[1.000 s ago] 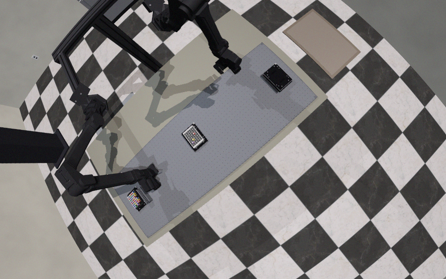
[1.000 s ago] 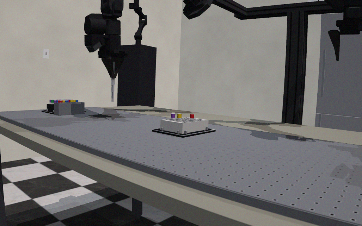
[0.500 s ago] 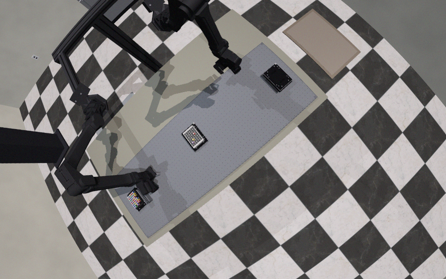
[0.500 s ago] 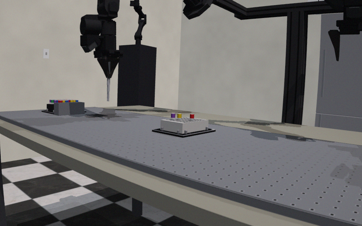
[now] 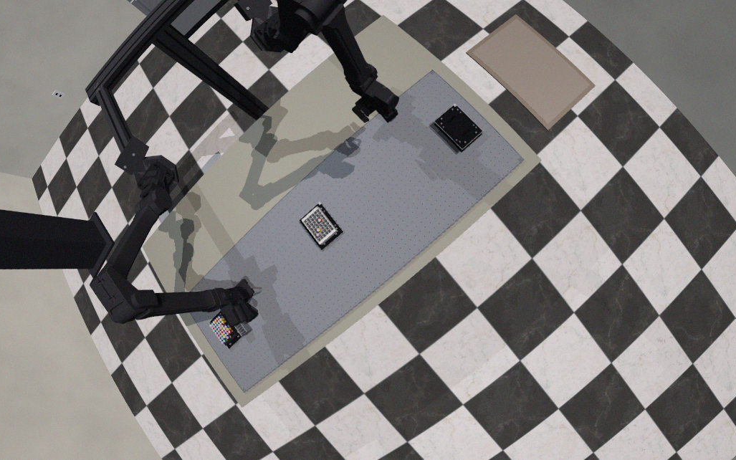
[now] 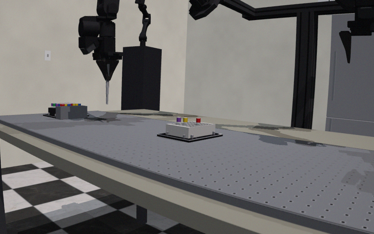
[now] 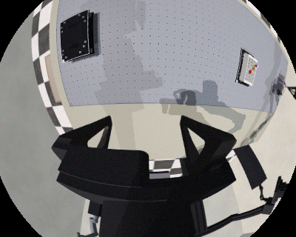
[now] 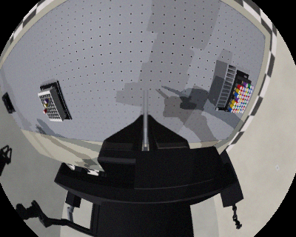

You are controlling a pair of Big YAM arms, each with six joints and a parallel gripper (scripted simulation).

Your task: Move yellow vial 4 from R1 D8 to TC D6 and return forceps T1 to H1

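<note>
My right hand is 22 cm to the left of the grey holder H1, 15 cm above it and 1 cm past it. From my right hand the other things lie so: white tube carrier TC: 35 cm to the left, 14 cm below.
</note>
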